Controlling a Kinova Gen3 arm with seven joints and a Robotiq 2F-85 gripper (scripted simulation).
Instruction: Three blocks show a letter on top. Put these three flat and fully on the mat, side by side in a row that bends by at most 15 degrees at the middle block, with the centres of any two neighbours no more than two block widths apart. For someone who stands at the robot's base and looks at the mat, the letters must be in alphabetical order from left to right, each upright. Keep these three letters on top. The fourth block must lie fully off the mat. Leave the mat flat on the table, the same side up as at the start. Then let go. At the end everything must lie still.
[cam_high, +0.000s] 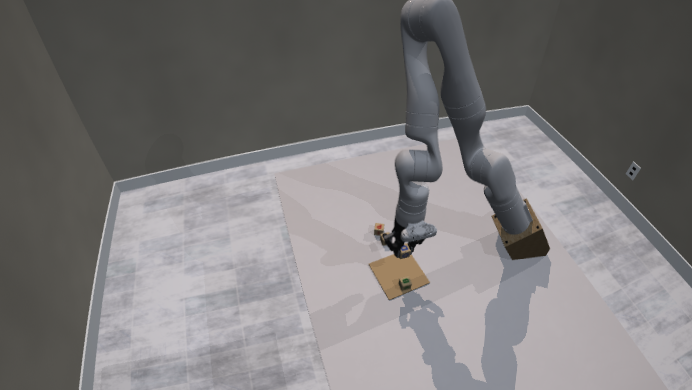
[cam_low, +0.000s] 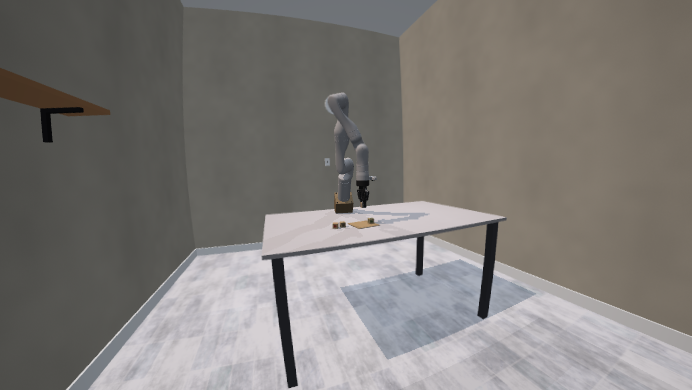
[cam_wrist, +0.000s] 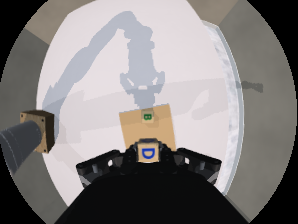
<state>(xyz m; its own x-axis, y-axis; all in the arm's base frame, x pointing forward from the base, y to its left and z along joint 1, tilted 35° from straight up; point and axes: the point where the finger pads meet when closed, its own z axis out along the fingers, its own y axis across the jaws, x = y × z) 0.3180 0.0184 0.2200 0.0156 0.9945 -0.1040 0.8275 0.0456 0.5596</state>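
My gripper is now 12 cm above the tan mat. The rest, counted from my hand: block (13 cm to the right, 11 cm below).
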